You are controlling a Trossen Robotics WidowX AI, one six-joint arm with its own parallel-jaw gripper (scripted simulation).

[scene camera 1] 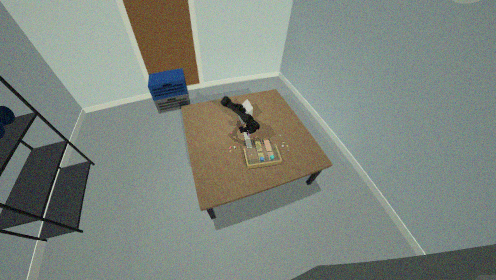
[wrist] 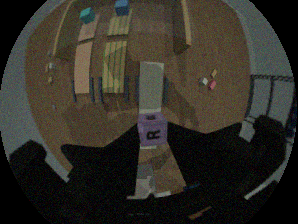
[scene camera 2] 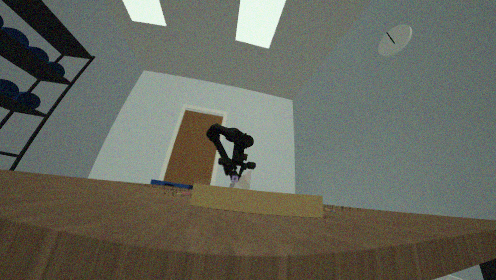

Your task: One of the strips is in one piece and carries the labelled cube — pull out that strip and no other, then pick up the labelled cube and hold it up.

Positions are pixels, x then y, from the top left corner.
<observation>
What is the gripper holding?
A purple labelled cube.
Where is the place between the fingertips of the gripper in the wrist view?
151, 124
</observation>
